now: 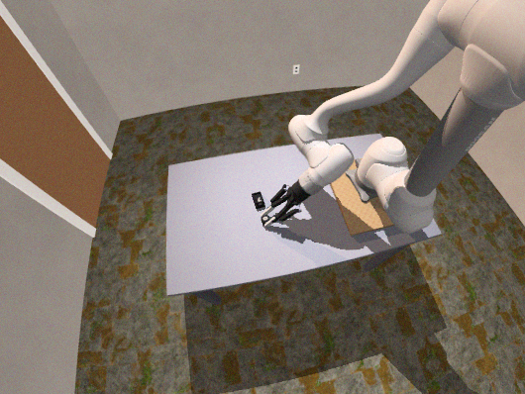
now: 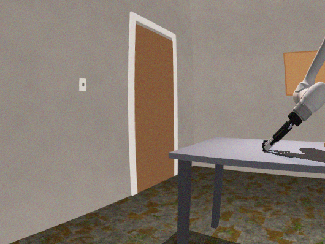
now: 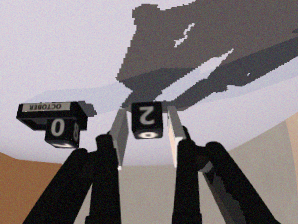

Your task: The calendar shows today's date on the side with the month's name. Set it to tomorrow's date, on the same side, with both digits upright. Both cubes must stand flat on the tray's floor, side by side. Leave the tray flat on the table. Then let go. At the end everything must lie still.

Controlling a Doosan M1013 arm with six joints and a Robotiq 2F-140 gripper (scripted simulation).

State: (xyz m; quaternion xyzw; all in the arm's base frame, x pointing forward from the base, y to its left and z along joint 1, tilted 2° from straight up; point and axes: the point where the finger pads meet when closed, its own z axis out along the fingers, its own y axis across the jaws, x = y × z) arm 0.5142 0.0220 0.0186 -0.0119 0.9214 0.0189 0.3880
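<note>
Now: hand 20 mm short of the dark cube and 20 mm above it.
</note>
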